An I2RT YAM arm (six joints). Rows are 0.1 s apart.
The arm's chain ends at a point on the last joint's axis. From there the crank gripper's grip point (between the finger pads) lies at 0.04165 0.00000 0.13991 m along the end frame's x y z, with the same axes.
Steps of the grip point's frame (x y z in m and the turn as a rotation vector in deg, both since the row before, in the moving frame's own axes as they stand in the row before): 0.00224, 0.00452, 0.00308, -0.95, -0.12, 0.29; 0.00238, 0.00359, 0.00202, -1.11, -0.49, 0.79; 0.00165, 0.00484, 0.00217, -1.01, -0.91, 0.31; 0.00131, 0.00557, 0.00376, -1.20, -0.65, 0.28; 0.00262, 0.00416, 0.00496, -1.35, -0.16, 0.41; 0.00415, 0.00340, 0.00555, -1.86, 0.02, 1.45; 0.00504, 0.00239, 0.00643, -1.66, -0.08, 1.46; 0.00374, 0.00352, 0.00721, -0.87, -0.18, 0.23
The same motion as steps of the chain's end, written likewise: 0.00254, 0.00199, 0.00301, -0.95, -0.12, 0.29; 0.00360, 0.00031, 0.00170, -1.11, -0.49, 0.79; 0.00388, 0.00215, 0.00155, -1.01, -0.91, 0.31; 0.00291, 0.00244, 0.00333, -1.20, -0.65, 0.28; 0.00302, 0.00057, 0.00489, -1.35, -0.16, 0.41; 0.00417, -0.00219, 0.00566, -1.86, 0.02, 1.45; 0.00530, -0.00272, 0.00645, -1.66, -0.08, 1.46; 0.00418, 0.00123, 0.00710, -0.87, -0.18, 0.23
